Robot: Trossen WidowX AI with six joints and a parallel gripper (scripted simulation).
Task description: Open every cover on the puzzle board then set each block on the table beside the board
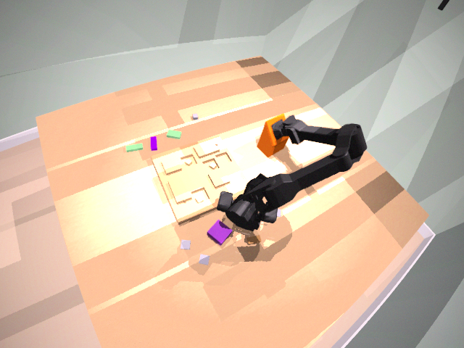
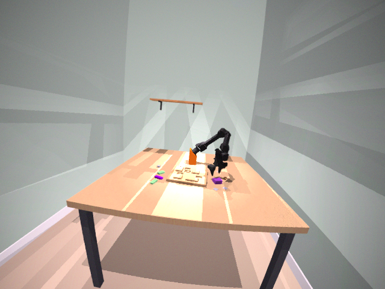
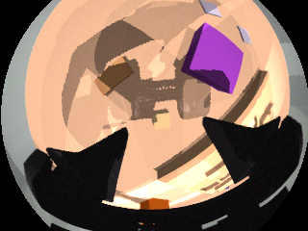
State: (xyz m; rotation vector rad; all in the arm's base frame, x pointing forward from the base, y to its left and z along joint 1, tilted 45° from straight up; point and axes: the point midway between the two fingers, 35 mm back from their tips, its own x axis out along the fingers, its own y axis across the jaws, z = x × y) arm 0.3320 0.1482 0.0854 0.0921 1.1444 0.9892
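The tan puzzle board lies 24 cm to the right of my gripper tip and 1 cm ahead of it. From my gripper tip the other things lie so: orange block (8 cm to the left, 2 cm below, 2 cm ahead); then purple block (46 cm to the right, 7 cm ahead, 1 cm below); then mint-green block (49 cm to the right, 14 cm ahead, 1 cm below).
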